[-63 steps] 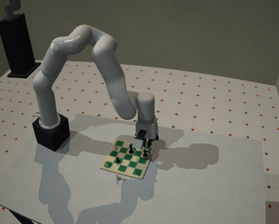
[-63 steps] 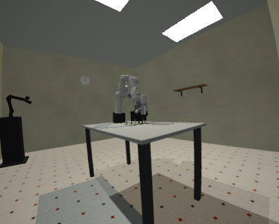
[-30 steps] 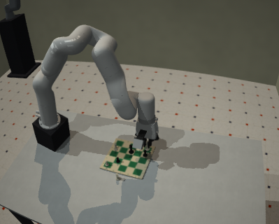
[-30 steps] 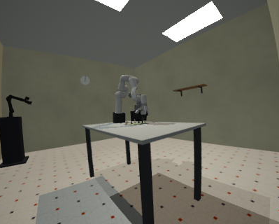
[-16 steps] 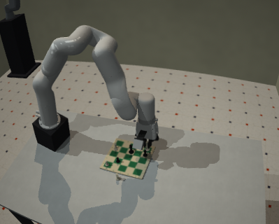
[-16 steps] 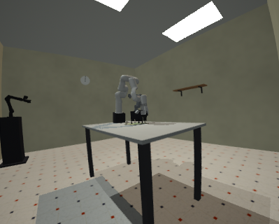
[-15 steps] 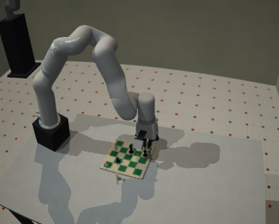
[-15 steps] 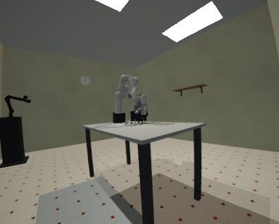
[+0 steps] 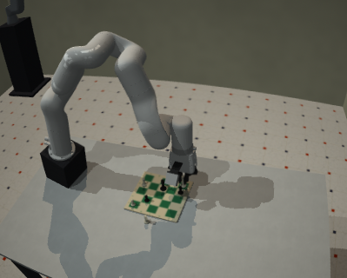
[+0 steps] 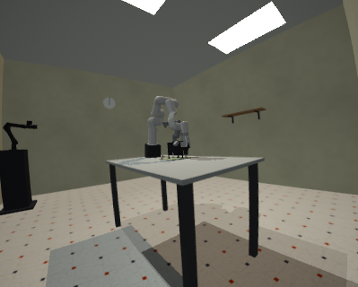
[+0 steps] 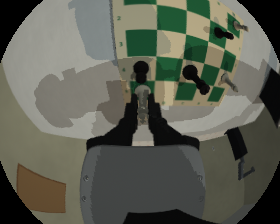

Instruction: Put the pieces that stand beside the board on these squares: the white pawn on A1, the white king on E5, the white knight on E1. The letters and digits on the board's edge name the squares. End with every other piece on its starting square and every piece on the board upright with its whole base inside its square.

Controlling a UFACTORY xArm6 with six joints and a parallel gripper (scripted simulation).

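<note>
Now: hand 8 cm past the chessboard, 7 cm to the left of it and 5 cm above it.
</note>
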